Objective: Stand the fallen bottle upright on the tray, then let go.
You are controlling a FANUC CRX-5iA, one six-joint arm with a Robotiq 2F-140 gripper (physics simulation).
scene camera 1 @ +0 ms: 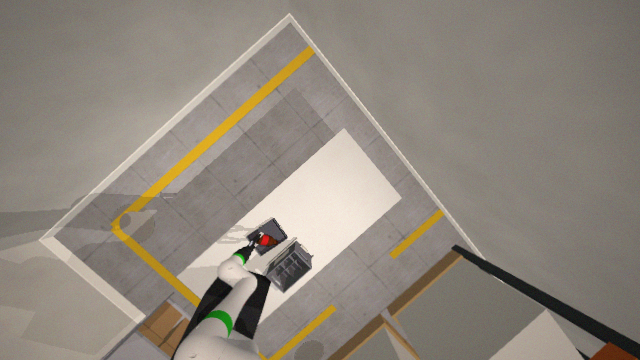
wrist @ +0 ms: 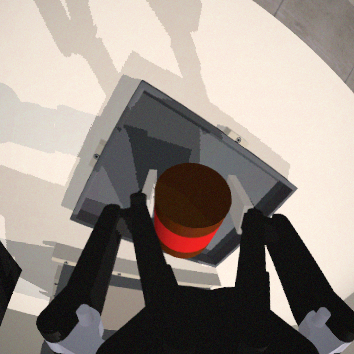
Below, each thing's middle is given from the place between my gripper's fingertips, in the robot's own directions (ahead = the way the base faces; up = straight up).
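So you can picture the brown bottle (wrist: pixel 191 200): my gripper is 50 mm to the left of it and 20 mm short of it.
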